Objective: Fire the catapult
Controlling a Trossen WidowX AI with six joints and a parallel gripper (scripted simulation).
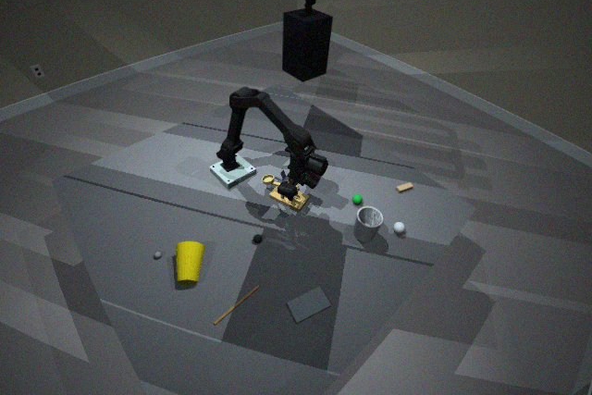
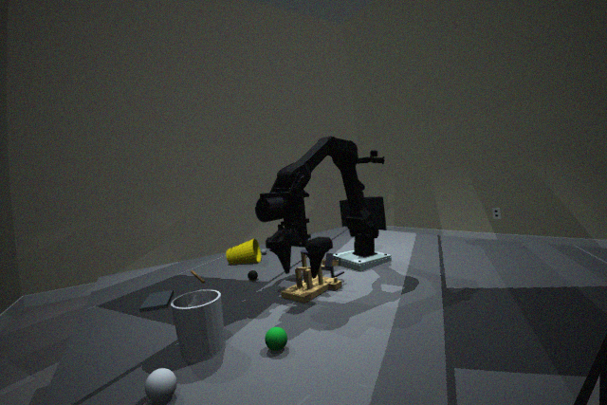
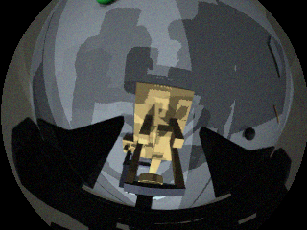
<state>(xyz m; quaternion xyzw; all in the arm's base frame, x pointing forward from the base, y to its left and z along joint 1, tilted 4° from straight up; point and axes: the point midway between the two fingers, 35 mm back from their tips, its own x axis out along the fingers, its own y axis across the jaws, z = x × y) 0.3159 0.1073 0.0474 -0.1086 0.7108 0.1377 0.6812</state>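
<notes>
Right now my gripper tip is 60 mm short of the black ball, 220 mm to the left of it and 40 mm above it. From my gripper tip the other things lie so: green ball 160 mm ahead, 190 mm to the left, 30 mm below; then wooden catapult 70 mm behind, 10 mm to the right; then white mug 270 mm ahead, 100 mm to the left, 20 mm below.
</notes>
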